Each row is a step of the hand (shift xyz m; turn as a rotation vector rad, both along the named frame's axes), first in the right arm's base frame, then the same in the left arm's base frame.
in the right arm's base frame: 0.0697 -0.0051 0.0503 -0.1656 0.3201 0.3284
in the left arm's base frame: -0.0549 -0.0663 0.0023 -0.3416 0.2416 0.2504
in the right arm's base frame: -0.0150 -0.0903 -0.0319 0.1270 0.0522 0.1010
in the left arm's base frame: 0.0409 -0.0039 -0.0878 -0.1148 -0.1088 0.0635
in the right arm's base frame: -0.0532 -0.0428 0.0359 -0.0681 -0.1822 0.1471
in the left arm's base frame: -0.0277 0.0464 -0.0550 -0.1246 0.0420 -0.2054
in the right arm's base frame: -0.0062 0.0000 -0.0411 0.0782 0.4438 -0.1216
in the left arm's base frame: 0.0413 0.0036 0.0031 0.0752 -0.0019 0.4606
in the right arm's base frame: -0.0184 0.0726 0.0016 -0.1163 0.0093 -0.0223
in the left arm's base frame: -0.0066 0.0316 0.0676 0.0304 0.1144 -0.0094
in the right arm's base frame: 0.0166 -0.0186 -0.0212 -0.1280 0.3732 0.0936
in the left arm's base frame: 0.0214 -0.0210 -0.0131 -0.1161 0.2003 0.3329
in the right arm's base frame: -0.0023 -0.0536 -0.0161 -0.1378 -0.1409 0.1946
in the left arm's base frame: 0.0209 -0.0086 -0.0512 -0.1700 0.1209 -0.1823
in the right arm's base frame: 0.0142 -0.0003 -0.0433 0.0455 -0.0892 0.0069
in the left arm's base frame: 0.0419 -0.0166 0.0066 -0.0025 -0.0607 -0.0799
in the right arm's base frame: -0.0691 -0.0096 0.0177 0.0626 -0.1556 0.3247
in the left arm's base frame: -0.0113 0.0671 -0.0235 -0.3135 -0.0705 -0.1741
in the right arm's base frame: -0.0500 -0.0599 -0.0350 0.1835 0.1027 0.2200
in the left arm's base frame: 0.0440 0.0358 -0.0640 -0.2419 -0.1476 0.1109
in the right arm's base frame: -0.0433 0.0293 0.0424 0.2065 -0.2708 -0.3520
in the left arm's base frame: -0.0413 0.0505 0.0166 0.3574 -0.2740 -0.1924
